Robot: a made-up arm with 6 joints. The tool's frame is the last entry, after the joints.
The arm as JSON. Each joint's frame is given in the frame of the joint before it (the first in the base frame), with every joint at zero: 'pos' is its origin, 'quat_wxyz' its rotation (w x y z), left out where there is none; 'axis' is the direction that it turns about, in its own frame. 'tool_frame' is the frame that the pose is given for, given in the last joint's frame.
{
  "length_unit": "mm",
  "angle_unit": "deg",
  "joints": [
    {
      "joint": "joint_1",
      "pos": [
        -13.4,
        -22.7,
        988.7
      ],
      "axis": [
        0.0,
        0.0,
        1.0
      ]
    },
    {
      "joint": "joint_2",
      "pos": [
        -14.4,
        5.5,
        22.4
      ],
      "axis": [
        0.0,
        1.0,
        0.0
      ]
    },
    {
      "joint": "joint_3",
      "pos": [
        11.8,
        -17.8,
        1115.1
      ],
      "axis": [
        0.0,
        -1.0,
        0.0
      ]
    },
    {
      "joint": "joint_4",
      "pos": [
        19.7,
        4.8,
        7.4
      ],
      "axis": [
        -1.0,
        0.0,
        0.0
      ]
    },
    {
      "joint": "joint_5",
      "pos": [
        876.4,
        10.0,
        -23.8
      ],
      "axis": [
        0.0,
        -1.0,
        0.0
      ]
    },
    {
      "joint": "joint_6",
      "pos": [
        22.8,
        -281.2,
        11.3
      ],
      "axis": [
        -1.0,
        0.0,
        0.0
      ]
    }
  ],
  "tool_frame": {
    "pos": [
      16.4,
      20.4,
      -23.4
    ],
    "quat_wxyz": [
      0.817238,
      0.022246,
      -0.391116,
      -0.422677
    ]
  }
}
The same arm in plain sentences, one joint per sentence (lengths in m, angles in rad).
The arm has six revolute joints in a row. What follows holds with every joint at zero, and every direction is one of the base frame's. Joint 1 lies 0.0134 m along -x and 0.0227 m along -y and 0.9887 m along +z from the base frame's origin and rotates about +z. Joint 2 lies 0.0144 m along -x and 0.0055 m along +y and 0.0224 m along +z from joint 1 and rotates about +y. Joint 3 lies 0.0118 m along +x and 0.0178 m along -y and 1.1151 m along +z from joint 2 and rotates about -y. Joint 4 lies 0.0197 m along +x and 0.0048 m along +y and 0.0074 m along +z from joint 3 and rotates about -x. Joint 5 lies 0.8764 m along +x and 0.01 m along +y and 0.0238 m along -z from joint 4 and rotates about -y. Joint 6 lies 0.0228 m along +x and 0.2812 m along -y and 0.0113 m along +z from joint 5 and rotates about -x. The tool frame, which is the frame that the pose is given for, lies 0.0164 m along +x and 0.0204 m along +y and 0.0234 m along -z from joint 6; its axes are the base frame's turned by roll 0.487, pitch -0.6693 and yaw -1.127 rad (as in URDF: about the fixed x, then y, then z).
